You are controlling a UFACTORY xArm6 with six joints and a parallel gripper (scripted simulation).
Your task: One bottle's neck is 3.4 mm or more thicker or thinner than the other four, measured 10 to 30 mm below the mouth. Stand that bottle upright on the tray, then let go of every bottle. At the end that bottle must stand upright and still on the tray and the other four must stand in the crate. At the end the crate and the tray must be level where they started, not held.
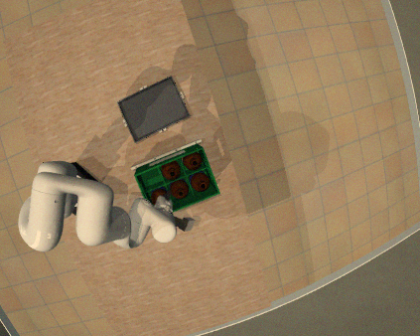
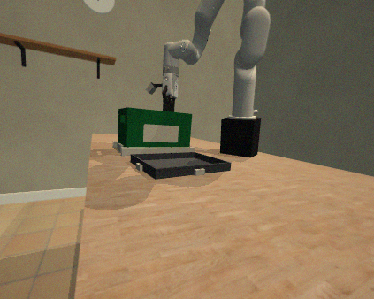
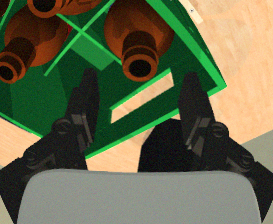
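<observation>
The green crate lies 120 mm below my hand, 90 mm ahead of it and 40 mm to the left of it. Round my hand: brown bottle: 110 mm below, 90 mm ahead, 80 mm to the left; tray: 330 mm to the left, 190 mm below, 130 mm ahead.
</observation>
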